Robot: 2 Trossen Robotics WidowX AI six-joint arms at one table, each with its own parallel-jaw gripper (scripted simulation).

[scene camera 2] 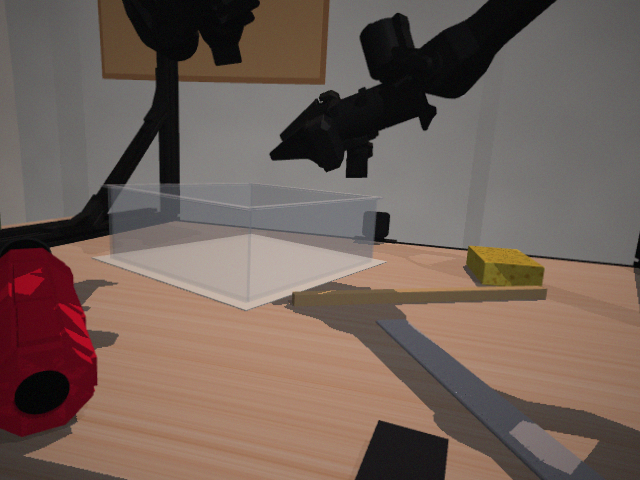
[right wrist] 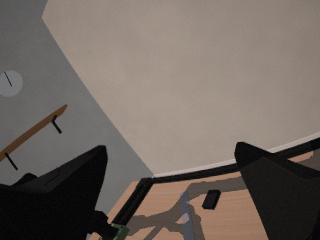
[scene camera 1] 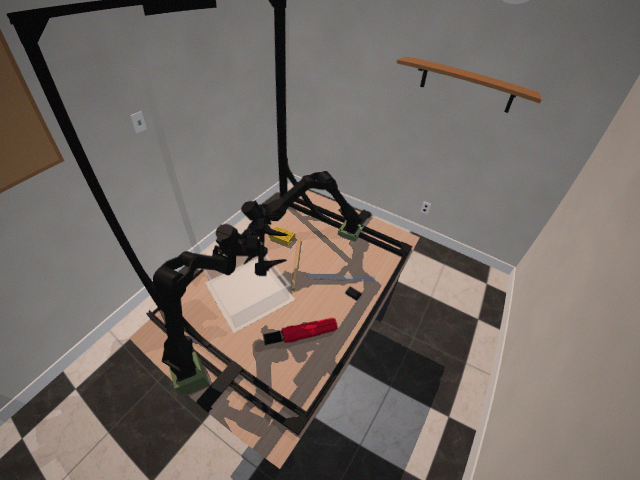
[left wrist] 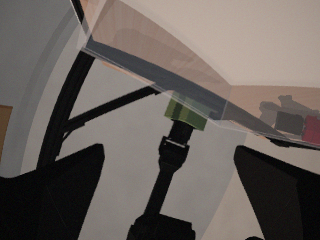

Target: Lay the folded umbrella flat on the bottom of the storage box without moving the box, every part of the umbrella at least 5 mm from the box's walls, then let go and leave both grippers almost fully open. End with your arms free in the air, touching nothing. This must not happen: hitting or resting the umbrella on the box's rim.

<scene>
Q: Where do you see a wooden stick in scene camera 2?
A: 375,296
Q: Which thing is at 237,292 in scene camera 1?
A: A clear storage box.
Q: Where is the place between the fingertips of my left gripper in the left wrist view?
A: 171,153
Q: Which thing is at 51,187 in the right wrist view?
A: My right gripper.
</scene>
